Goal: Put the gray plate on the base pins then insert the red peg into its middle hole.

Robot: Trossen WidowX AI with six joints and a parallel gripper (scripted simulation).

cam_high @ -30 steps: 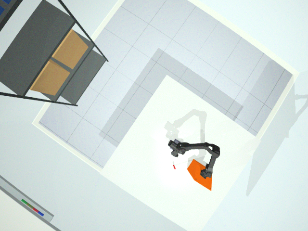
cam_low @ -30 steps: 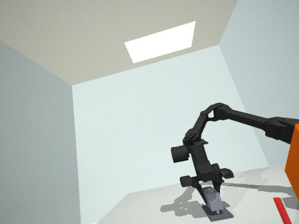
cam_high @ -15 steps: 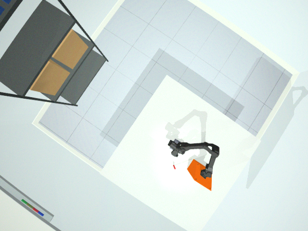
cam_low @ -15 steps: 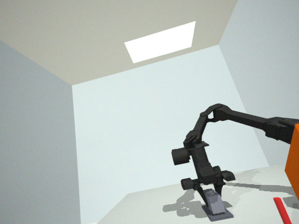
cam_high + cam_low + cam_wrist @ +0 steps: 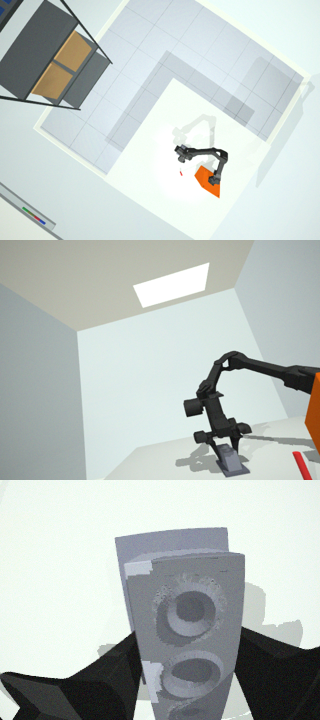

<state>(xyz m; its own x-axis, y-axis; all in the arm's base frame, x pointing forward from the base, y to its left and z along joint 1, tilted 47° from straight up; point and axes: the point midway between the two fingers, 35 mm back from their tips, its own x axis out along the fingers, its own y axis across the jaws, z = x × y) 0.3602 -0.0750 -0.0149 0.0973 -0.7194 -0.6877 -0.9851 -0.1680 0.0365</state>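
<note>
The base is 10 mm below my gripper tip. The rest, counted from my gripper tip: gray plate 30 mm above; red peg 180 mm to the left, 130 mm behind, 20 mm above.
</note>
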